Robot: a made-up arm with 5 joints.
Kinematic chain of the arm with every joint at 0, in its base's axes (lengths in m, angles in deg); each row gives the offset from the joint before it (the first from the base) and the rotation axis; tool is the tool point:
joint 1: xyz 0 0 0.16 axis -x
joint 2: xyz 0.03 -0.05 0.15 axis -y
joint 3: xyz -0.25 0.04 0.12 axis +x
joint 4: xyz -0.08 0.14 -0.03 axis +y
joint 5: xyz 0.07 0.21 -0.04 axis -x
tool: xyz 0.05 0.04 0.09
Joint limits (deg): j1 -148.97..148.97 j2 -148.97..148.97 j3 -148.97..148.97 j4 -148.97..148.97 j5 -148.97..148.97
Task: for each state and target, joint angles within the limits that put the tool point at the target. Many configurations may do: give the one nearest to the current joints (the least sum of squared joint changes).
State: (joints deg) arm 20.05 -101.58 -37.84 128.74 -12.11
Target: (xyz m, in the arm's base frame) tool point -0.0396 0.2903 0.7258
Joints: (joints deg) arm 8.74 -111.57 -38.59 143.87 -3.74
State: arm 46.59 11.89 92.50 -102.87 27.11
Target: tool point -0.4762 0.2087 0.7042
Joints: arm 36.20 15.14 98.51 -104.53 27.42
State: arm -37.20 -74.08 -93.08 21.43 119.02
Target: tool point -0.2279 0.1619 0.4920
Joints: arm -11.06 -80.98 -40.35 -14.48 121.97
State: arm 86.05 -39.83 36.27 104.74 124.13
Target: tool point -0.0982 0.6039 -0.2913
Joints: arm 93.67 -51.65 30.29 92.23 123.04
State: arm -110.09 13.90 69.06 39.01 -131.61
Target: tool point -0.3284 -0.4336 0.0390
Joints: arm -129.61 15.50 81.01 37.96 -128.88
